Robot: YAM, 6 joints.
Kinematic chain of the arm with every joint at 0, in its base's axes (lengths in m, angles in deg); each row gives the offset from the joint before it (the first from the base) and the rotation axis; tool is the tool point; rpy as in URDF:
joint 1: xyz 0 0 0.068 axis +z
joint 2: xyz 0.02 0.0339 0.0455 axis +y
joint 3: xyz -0.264 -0.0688 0 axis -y
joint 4: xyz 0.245 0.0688 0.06 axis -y
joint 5: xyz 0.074 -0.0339 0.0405 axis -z
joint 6: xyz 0.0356 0 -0.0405 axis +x
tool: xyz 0 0 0 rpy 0 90 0
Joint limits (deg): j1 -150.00..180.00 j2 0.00..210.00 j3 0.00..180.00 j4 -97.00..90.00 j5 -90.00..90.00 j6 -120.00..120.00
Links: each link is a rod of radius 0.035 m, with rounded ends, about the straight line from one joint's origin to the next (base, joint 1, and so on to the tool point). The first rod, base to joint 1, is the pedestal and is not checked.
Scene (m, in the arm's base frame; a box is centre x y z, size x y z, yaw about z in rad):
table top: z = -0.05
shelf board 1: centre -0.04 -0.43 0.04 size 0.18 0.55 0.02 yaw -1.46
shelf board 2: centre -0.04 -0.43 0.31 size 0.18 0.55 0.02 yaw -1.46
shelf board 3: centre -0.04 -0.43 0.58 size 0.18 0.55 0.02 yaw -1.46
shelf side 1: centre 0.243 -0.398 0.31 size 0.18 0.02 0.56 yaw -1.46
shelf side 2: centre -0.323 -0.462 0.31 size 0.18 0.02 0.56 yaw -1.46
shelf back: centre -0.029 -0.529 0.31 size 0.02 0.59 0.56 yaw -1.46
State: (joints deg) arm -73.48 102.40 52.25 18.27 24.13 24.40
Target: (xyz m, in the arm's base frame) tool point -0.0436 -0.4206 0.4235
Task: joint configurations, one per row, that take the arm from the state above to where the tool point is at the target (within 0.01 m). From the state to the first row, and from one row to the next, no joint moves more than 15 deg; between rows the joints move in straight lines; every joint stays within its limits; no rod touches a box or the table.
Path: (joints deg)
1: -71.05 90.88 42.64 14.58 25.15 24.40
2: -68.61 79.37 33.04 10.90 26.16 24.40
3: -66.18 67.85 23.43 7.21 27.18 24.40
4: -78.66 63.75 34.17 10.68 27.75 24.40
5: -91.14 59.65 44.90 14.14 28.33 24.40
6: -103.61 55.55 55.63 17.61 28.90 24.40
7: -101.22 66.85 64.55 19.87 27.45 24.40
8: -98.82 78.14 73.46 22.13 25.99 24.40
9: -96.42 89.43 82.38 24.39 24.54 24.40
10: -94.03 100.73 91.29 26.65 23.09 24.40

